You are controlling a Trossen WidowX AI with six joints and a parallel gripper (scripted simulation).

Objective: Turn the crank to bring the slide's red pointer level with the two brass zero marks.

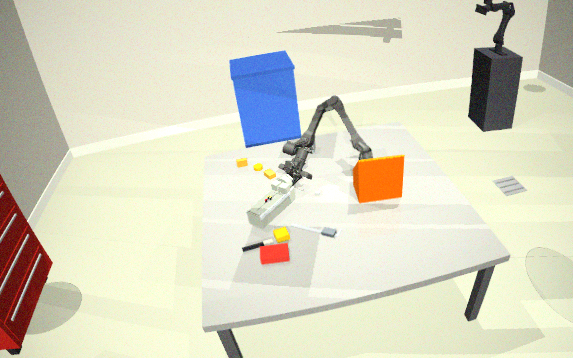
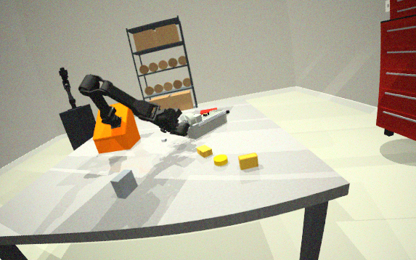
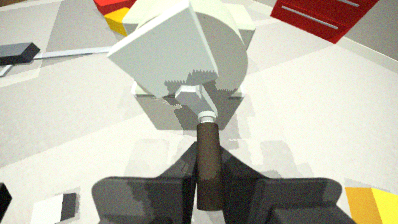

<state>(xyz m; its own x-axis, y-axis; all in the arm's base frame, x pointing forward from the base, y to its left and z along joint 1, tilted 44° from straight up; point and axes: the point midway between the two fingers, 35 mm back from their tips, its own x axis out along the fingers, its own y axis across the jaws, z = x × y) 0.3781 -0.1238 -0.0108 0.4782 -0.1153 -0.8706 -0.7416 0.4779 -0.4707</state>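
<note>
Now: gripper tip 1 cm past the dark brown crank handle, 1 cm to the left of it and 3 cm below it. From my gripper tip the other things lie so: yellow block (6 cm ahead, 33 cm to the left, 2 cm below); then grey cube (16 cm behind, 39 cm to the right); then red pointer (11 cm ahead, 15 cm to the left, 5 cm above).
</note>
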